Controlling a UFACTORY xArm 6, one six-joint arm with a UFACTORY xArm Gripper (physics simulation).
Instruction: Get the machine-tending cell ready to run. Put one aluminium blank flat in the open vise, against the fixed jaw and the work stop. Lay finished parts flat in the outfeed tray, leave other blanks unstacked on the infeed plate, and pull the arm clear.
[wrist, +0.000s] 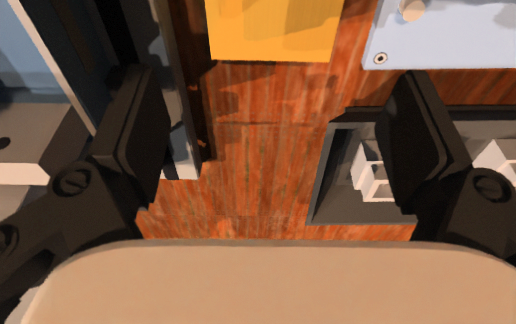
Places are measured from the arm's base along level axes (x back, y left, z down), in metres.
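Where they show: gripper, between the fingertips: (275, 97).
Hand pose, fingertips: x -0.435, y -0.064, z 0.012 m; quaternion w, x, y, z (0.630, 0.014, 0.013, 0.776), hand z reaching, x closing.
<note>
After its pixels a point has its place.
My gripper (275, 97) @[x -0.435, y -0.064, z 0.012 m] is open and empty in the wrist view, its black fingers wide apart. The grey outfeed tray (320, 175) @[x -0.547, y -0.045, z 0.050 m] is at the right, partly behind the right finger. Pale stepped finished parts (372, 175) @[x -0.554, y -0.007, z 0.051 m] show inside it. Part of a pale blue plate (425, 50) @[x -0.476, y 0.022, z 0.084 m] shows at the top right, with a round tan peg and a small ringed hole. I cannot tell for certain whether it is the infeed plate. No blank can be made out clearly. The vise cannot be identified with certainty.
A yellow-orange block (275, 30) @[x -0.433, y -0.063, z 0.056 m] is at the top centre, beyond the fingertips, cut off by the frame edge. Long dark machine structure and a grey block (30, 125) @[x -0.436, y -0.176, z 0.017 m] with a dark hole stand at the left, close by the left finger. The reddish wooden table (255, 175) @[x -0.598, y -0.105, z 0.092 m] lies below.
</note>
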